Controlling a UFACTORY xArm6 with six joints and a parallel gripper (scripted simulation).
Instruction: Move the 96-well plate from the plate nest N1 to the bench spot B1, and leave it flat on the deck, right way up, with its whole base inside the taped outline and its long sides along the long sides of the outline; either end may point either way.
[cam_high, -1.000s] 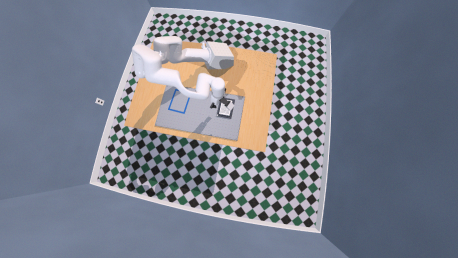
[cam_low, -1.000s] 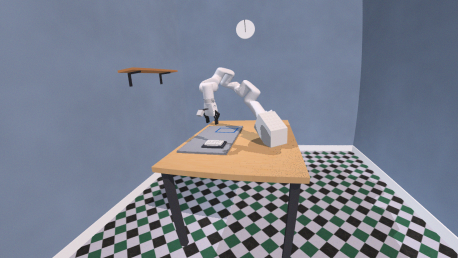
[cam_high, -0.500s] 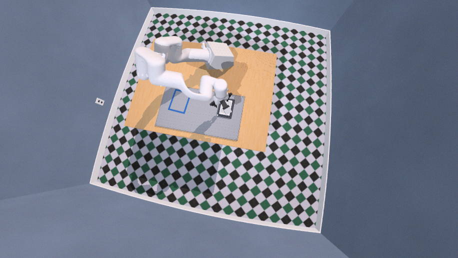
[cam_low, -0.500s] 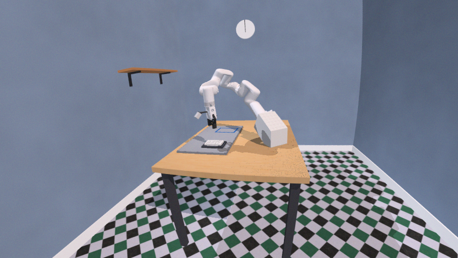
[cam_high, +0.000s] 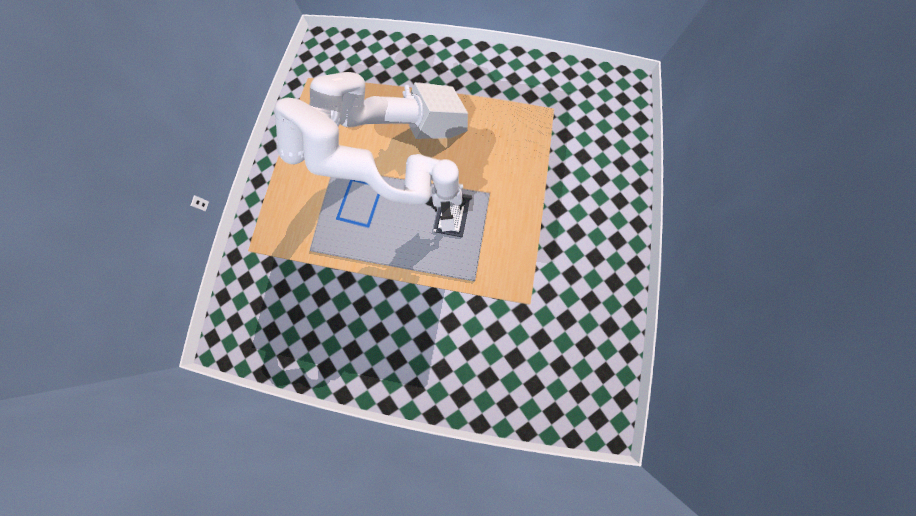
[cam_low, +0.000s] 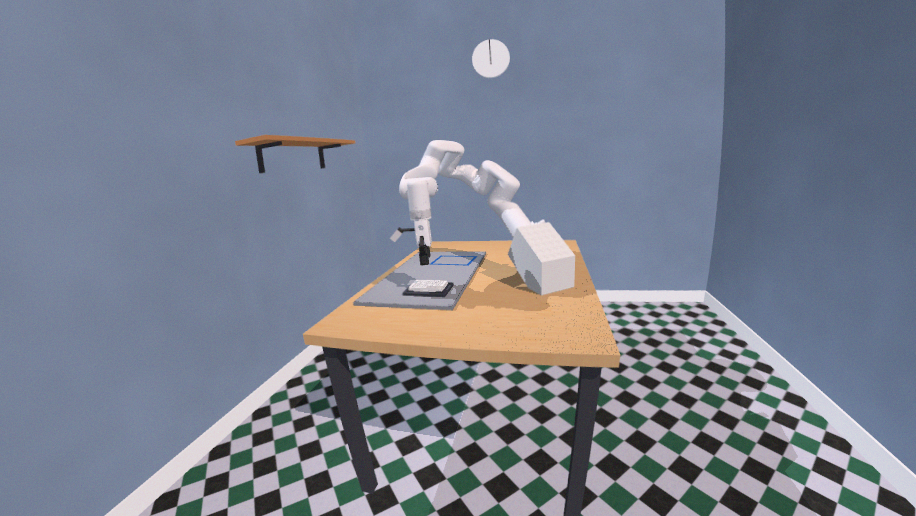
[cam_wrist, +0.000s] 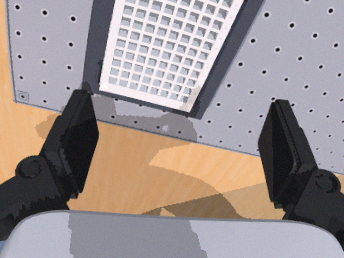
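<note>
The white 96-well plate is 1 cm to the left of my hand and 10 cm below it. From my hand the other things lie so: dark plate nest N1: 1 cm to the left, 12 cm below.
</note>
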